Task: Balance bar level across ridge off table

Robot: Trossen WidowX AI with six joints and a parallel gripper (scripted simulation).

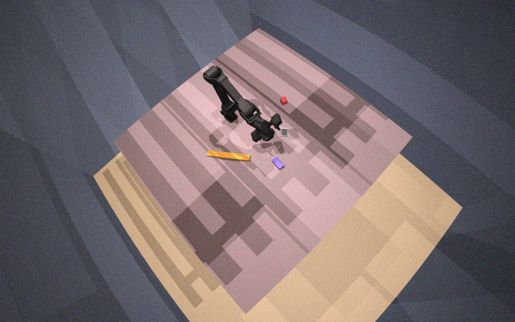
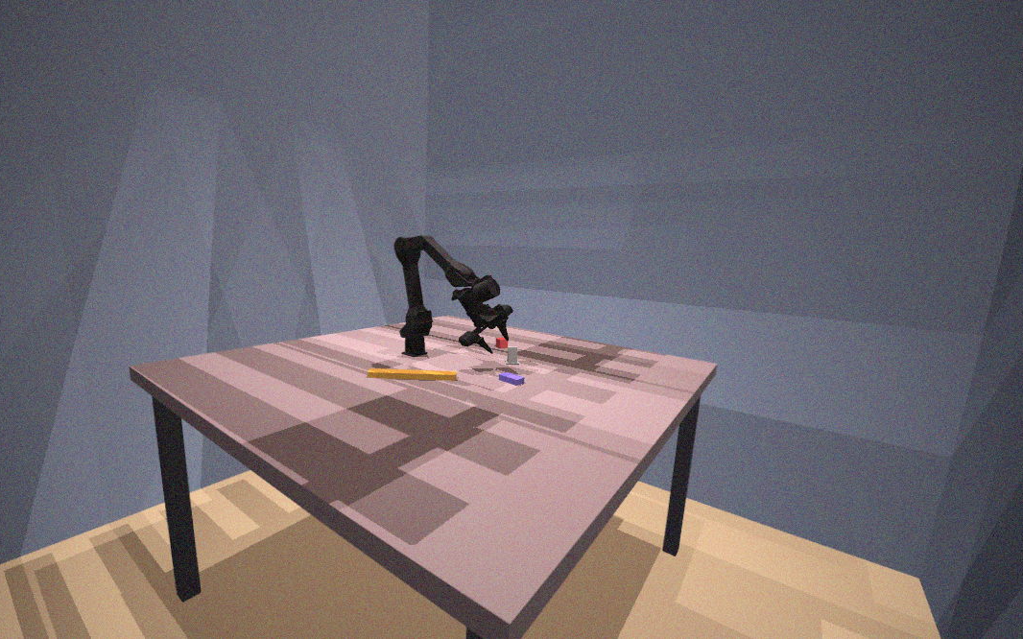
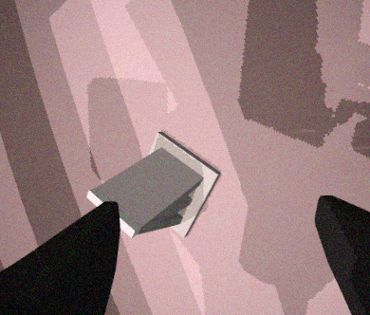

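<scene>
The bar is 11 cm behind my gripper tip, 26 cm to the right of it and 5 cm below it. Also, from my gripper tip: small red cube: 14 cm behind, 21 cm to the left, 5 cm below; then purple block: 11 cm ahead, 10 cm to the right, 5 cm below.
</scene>
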